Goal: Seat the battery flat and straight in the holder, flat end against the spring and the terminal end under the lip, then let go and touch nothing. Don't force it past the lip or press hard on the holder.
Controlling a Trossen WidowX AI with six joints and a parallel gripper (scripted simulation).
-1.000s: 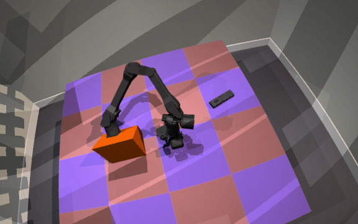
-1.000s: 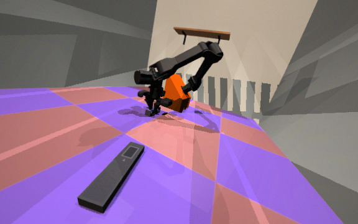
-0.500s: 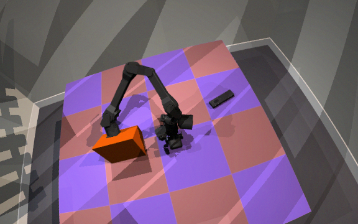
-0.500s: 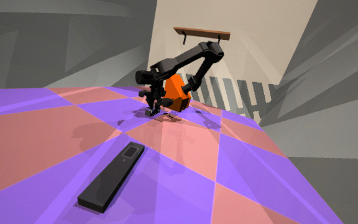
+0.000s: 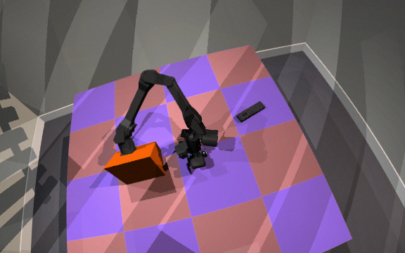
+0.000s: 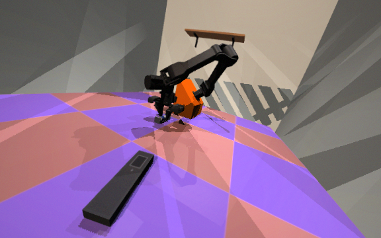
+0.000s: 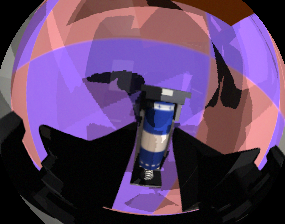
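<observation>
The battery lies 1 cm above my gripper tip. From my gripper tip the other things lie so: black remote (33 cm ahead, 20 cm to the left, 1 cm above).
</observation>
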